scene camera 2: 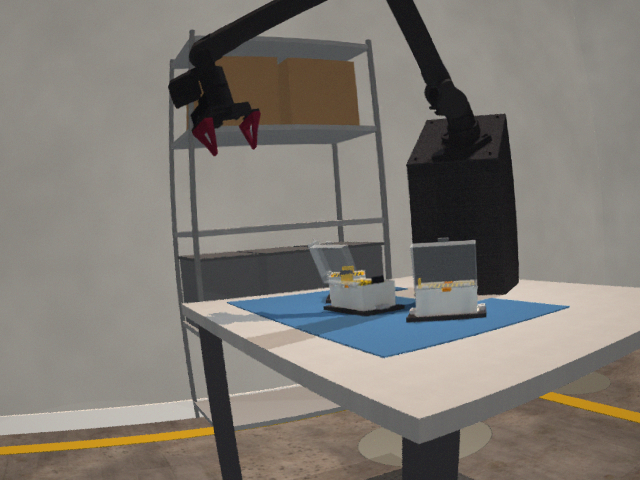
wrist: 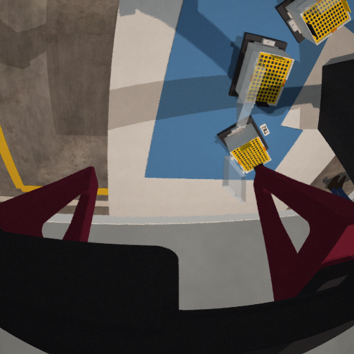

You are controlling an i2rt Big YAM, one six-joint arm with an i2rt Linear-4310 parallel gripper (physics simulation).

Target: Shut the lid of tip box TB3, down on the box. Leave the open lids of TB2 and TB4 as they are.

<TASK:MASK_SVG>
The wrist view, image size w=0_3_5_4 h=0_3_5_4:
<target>my gripper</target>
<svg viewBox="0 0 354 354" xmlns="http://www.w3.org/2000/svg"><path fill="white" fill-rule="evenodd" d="M354 202L312 185L296 181L266 166L256 166L253 186L268 258L274 301L227 308L178 310L178 256L174 251L157 245L87 242L98 190L95 169L93 166L88 166L58 181L0 202L0 327L18 339L48 354L305 353L354 325ZM80 195L72 220L63 239L43 237L41 233L43 223L62 209L63 206L71 202L72 199ZM271 193L308 221L310 231L298 253L282 225Z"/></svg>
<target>yellow rack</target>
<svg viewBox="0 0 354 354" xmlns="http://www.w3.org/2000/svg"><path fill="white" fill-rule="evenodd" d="M260 52L265 65L265 72L256 95L255 103L257 106L269 107L268 103L275 103L291 59Z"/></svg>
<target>yellow rack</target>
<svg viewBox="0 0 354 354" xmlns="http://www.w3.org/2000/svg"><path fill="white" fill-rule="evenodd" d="M258 137L231 151L245 170L254 168L256 172L256 166L263 165L263 162L269 159Z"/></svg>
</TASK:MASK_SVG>
